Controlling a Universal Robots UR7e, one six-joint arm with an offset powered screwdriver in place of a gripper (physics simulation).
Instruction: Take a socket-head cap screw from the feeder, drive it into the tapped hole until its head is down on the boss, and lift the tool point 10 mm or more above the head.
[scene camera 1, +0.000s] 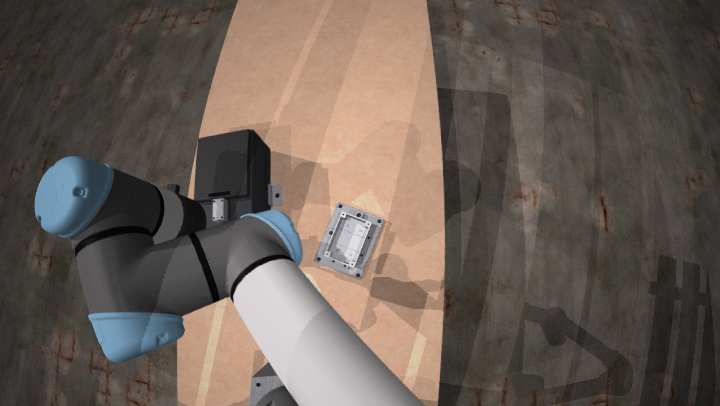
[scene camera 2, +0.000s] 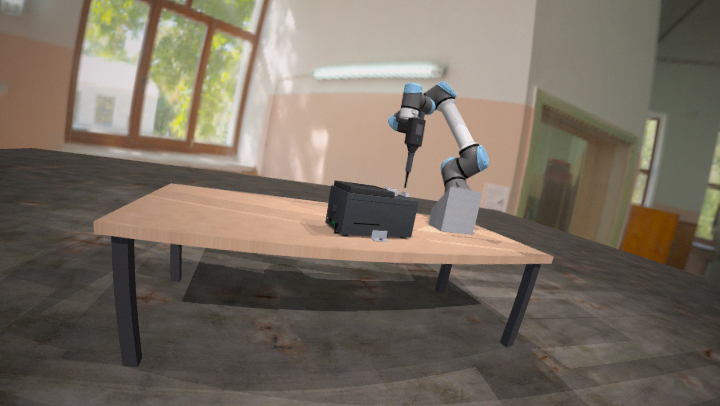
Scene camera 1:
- black screw feeder: 258, 202
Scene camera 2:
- black screw feeder: 398, 220
